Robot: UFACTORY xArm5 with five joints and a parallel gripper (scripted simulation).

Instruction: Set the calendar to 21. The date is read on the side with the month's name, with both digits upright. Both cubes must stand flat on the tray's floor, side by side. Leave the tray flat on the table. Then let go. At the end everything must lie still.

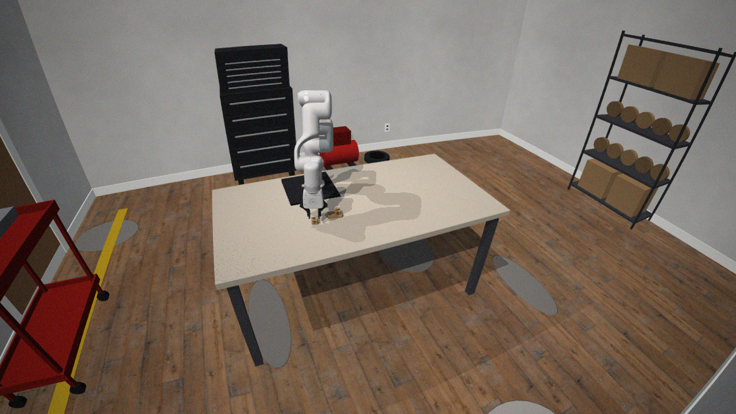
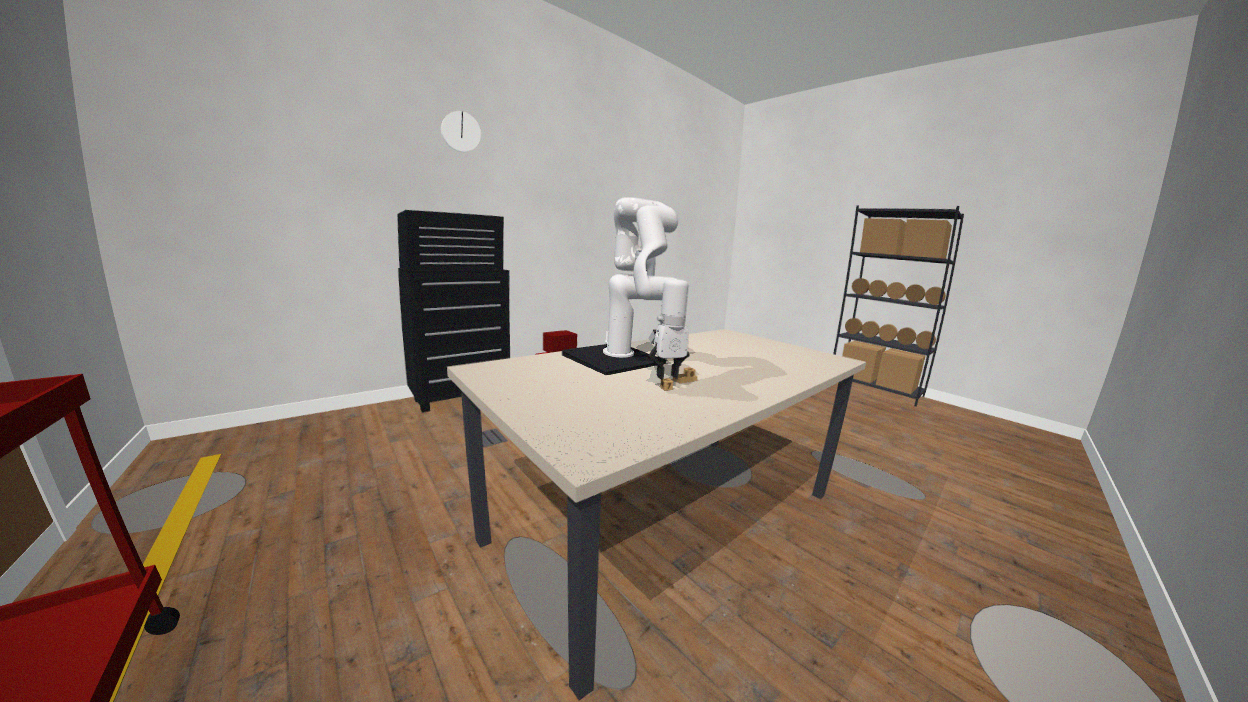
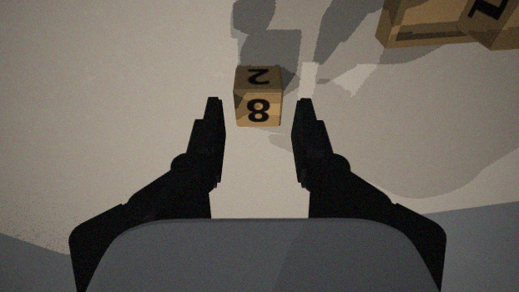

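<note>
My gripper is now 4 cm above the wooden digit cube. Round my hand: wooden tray: 11 cm to the left, 5 cm below, 4 cm behind.
</note>
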